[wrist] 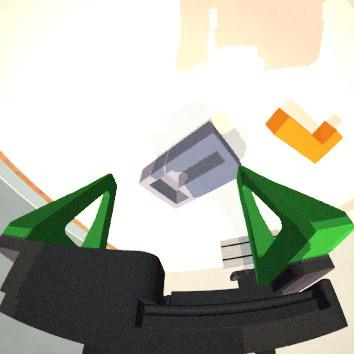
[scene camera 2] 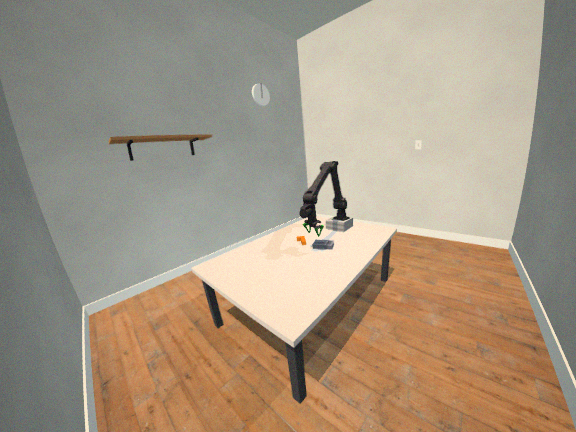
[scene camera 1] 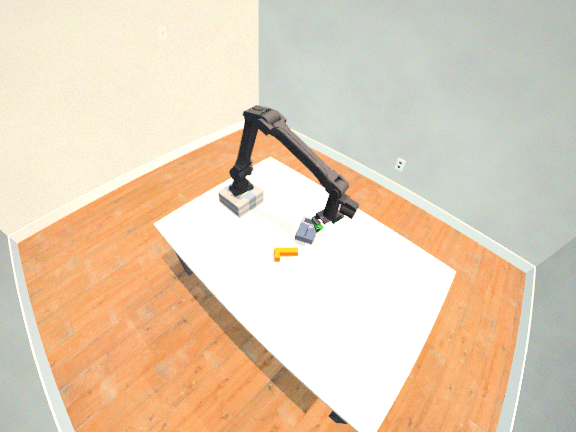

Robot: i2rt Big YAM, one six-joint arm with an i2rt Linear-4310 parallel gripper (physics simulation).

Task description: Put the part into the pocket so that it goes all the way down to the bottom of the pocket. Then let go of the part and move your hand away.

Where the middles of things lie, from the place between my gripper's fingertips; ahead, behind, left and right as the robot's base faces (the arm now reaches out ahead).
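There is the orange L-shaped block (wrist: 314, 146), 19 cm to the right of my hand, 11 cm below it and 4 cm behind it. The grey pocket block (wrist: 202, 161) sits 10 cm below my hand, 9 cm behind it and 1 cm to the right of it. Going by their middles, the grey pocket block is the nearest to my hand of the things named here.
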